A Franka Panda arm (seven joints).
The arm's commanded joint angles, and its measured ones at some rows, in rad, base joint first. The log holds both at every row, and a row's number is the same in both.
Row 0, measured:
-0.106 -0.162 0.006 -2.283 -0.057 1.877 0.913
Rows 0 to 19, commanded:
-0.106 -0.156 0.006 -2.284 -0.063 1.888 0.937
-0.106 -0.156 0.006 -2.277 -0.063 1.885 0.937
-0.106 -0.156 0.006 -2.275 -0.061 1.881 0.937
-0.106 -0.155 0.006 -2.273 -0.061 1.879 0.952
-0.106 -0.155 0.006 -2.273 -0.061 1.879 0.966
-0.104 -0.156 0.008 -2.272 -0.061 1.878 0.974
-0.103 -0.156 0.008 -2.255 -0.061 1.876 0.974
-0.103 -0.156 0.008 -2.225 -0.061 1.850 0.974
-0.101 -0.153 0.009 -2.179 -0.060 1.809 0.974
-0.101 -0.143 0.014 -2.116 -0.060 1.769 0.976
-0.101 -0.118 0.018 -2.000 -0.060 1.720 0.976
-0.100 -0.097 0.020 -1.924 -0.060 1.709 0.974
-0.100 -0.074 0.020 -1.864 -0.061 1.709 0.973
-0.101 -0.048 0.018 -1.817 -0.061 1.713 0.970
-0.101 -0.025 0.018 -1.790 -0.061 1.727 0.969
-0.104 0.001 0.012 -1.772 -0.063 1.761 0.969
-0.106 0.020 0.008 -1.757 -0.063 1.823 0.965
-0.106 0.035 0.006 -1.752 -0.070 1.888 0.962
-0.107 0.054 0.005 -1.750 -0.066 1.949 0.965
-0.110 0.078 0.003 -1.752 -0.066 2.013 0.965
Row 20, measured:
-0.103 -0.011 0.005 -1.797 -0.058 1.879 0.953
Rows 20 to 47, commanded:
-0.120 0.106 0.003 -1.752 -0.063 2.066 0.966
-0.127 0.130 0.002 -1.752 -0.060 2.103 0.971
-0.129 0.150 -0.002 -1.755 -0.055 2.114 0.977
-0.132 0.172 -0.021 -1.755 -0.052 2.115 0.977
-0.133 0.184 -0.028 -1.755 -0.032 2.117 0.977
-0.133 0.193 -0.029 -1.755 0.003 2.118 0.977
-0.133 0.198 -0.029 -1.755 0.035 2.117 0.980
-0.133 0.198 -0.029 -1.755 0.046 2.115 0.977
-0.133 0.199 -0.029 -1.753 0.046 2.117 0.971
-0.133 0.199 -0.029 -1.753 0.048 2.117 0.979
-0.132 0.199 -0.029 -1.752 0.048 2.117 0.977
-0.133 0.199 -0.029 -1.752 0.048 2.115 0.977
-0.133 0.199 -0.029 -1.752 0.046 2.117 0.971
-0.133 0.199 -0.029 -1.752 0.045 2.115 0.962
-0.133 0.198 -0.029 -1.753 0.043 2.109 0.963
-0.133 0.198 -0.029 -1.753 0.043 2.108 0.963
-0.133 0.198 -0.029 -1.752 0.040 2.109 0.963
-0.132 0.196 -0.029 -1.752 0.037 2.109 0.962
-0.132 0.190 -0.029 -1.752 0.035 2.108 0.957
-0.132 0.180 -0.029 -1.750 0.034 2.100 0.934
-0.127 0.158 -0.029 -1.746 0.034 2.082 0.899
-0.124 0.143 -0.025 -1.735 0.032 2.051 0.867
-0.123 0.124 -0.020 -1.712 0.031 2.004 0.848
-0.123 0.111 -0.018 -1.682 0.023 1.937 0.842
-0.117 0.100 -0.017 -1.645 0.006 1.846 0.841
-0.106 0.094 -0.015 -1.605 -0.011 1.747 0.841
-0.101 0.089 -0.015 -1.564 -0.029 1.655 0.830
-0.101 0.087 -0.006 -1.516 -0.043 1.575 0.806
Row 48, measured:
-0.111 0.100 -0.023 -1.636 0.009 1.795 0.846
